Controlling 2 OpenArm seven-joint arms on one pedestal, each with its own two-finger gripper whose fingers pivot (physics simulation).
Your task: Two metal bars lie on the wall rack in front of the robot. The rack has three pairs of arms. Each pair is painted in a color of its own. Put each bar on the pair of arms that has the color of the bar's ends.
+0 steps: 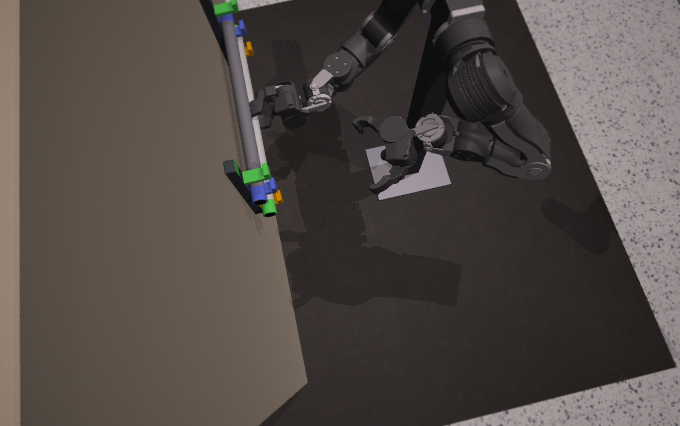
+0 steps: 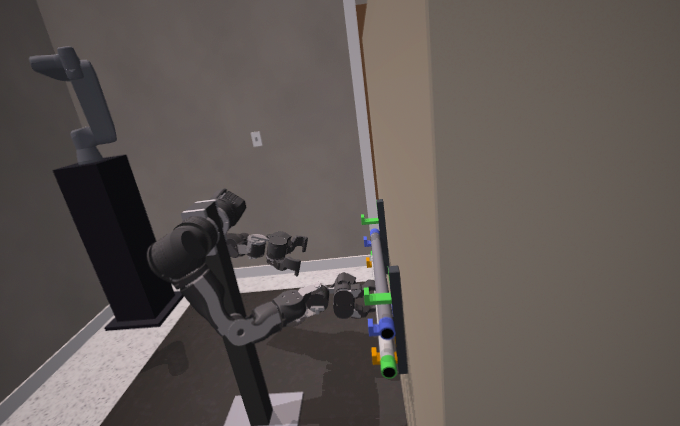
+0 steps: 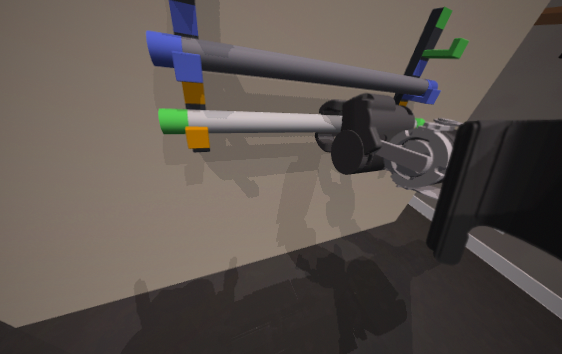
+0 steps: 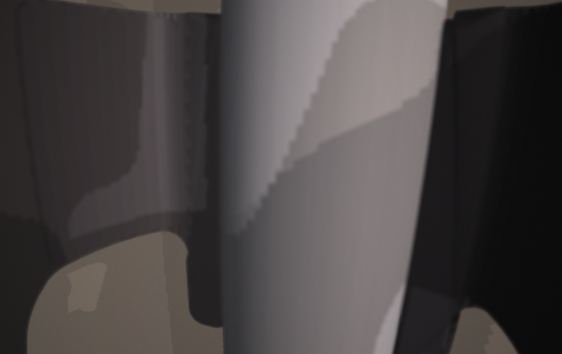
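Observation:
The white bar with green ends [image 1: 258,135] [image 2: 385,345] [image 3: 260,122] [image 4: 330,75] lies on the orange arms [image 1: 278,197] [image 2: 375,355] [image 3: 197,139], the lowest pair. The dark grey bar with blue ends [image 1: 239,95] [image 2: 379,270] [image 3: 300,67] lies on the blue arms [image 2: 371,327] [image 3: 188,69], the middle pair. The green arms [image 1: 255,175] [image 2: 377,297] [image 3: 459,49], the top pair, hold no bar. My right gripper [image 1: 256,113] [image 3: 327,125] [image 4: 320,200] is shut on the white bar near its middle. My left gripper [image 1: 365,156] [image 2: 301,259] is open and empty, back from the rack.
The rack's dark uprights [image 1: 229,166] [image 2: 396,286] [image 3: 425,42] stand against the beige wall [image 1: 150,225] [image 3: 100,200]. The dark grey bar runs above the white bar and my right gripper. My pedestal [image 2: 250,381] stands behind my arms. A separate grey arm on a black stand [image 2: 105,230] stands farther back.

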